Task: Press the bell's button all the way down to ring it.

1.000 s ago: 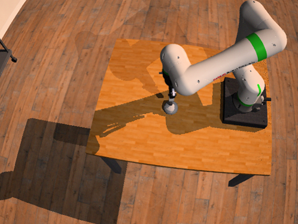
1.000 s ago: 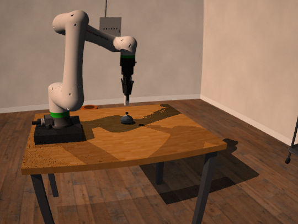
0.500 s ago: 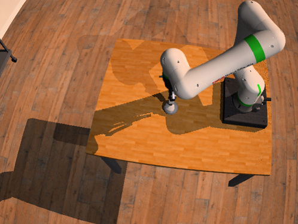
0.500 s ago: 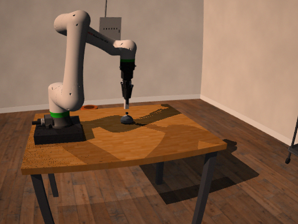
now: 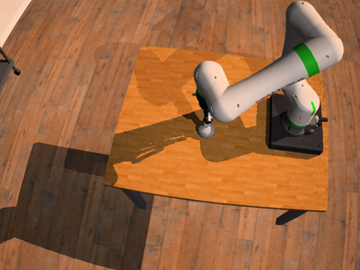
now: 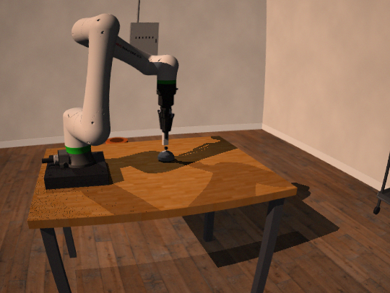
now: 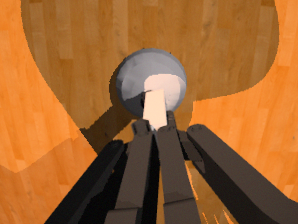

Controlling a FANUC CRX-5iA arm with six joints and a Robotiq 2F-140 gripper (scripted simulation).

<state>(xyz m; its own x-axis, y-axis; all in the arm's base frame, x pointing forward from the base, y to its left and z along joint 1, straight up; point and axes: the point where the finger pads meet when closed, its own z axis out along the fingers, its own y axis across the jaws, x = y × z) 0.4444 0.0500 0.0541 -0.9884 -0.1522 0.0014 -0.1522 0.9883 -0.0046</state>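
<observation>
The bell button is 10 mm to the right of my hand and 50 mm below it. The rest, counted from my hand: grey dome bell: 10 mm to the right, 70 mm below.
</observation>
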